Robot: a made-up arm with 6 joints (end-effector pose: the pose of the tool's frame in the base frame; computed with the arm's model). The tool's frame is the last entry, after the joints. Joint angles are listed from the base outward.
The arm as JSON. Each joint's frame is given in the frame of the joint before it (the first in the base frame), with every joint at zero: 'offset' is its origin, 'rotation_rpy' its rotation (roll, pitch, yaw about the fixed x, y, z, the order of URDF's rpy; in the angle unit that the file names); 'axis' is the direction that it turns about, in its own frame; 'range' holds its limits. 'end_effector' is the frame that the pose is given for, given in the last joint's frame.
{
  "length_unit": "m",
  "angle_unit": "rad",
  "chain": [
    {
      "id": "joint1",
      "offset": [
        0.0,
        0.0,
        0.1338
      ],
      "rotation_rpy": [
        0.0,
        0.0,
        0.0
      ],
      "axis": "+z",
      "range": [
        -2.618,
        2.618
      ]
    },
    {
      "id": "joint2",
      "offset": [
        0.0,
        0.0,
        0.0
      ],
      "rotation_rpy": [
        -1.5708,
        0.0,
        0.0
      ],
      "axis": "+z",
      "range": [
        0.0,
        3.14
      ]
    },
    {
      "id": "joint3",
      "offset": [
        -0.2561,
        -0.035,
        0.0
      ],
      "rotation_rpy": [
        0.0,
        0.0,
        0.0
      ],
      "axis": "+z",
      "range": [
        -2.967,
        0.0
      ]
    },
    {
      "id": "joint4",
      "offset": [
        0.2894,
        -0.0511,
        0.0
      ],
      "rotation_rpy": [
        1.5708,
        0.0,
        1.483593
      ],
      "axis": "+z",
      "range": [
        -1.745,
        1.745
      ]
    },
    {
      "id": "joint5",
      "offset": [
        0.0,
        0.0,
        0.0
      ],
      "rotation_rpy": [
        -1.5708,
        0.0,
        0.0
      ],
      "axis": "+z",
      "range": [
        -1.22,
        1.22
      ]
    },
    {
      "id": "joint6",
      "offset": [
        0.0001,
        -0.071,
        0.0
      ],
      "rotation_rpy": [
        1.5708,
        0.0,
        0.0
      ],
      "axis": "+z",
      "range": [
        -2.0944,
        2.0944
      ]
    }
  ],
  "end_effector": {
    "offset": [
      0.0,
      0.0,
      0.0
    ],
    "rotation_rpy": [
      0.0,
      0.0,
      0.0
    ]
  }
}
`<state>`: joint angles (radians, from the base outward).
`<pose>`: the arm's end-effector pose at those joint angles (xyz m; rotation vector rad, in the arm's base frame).
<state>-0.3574 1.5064 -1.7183 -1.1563 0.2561 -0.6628</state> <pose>0.3299 -0.1409 0.5157 -0.9336 1.4164 -1.8951</pose>
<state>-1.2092 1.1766 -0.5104 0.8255 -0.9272 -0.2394</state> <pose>0.0494 -0.2484 0.2539 1.4075 0.6530 -1.1437</pose>
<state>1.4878 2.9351 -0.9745 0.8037 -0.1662 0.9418</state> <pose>0.0234 0.1807 -0.2043 0.3588 2.9810 -0.2732</pose>
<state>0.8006 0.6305 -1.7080 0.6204 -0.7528 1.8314</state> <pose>-0.0563 -0.0985 0.6554 -0.2012 0.7030 -3.0332</pose>
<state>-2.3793 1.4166 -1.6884 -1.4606 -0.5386 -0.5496</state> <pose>-0.2036 -0.2444 0.5443 0.3039 -1.4396 1.9282</pose>
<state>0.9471 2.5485 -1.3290 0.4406 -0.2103 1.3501</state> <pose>0.2510 0.3381 -0.0635 1.1728 2.5434 0.8664</pose>
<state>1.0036 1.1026 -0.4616 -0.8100 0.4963 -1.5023</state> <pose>0.1383 0.1715 0.1933 -2.6624 0.0154 -0.9144</pose>
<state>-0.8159 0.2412 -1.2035 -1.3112 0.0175 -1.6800</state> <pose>-0.0566 0.0582 0.5570 0.5956 -0.3367 2.3998</pose>
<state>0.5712 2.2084 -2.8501 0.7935 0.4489 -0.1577</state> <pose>0.3616 0.2585 0.5593 -0.2899 1.2420 1.1894</pose>
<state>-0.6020 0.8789 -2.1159 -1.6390 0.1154 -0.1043</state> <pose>-0.0650 0.0347 0.7120 -0.0413 0.3346 -2.3426</pose>
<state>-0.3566 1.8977 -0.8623 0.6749 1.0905 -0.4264</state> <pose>0.2818 -0.0630 0.0870 -0.5439 -2.7234 -0.9266</pose>
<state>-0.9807 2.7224 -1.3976 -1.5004 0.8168 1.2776</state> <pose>0.1688 -0.3450 -0.1092 -1.1628 -2.4008 1.1483</pose>
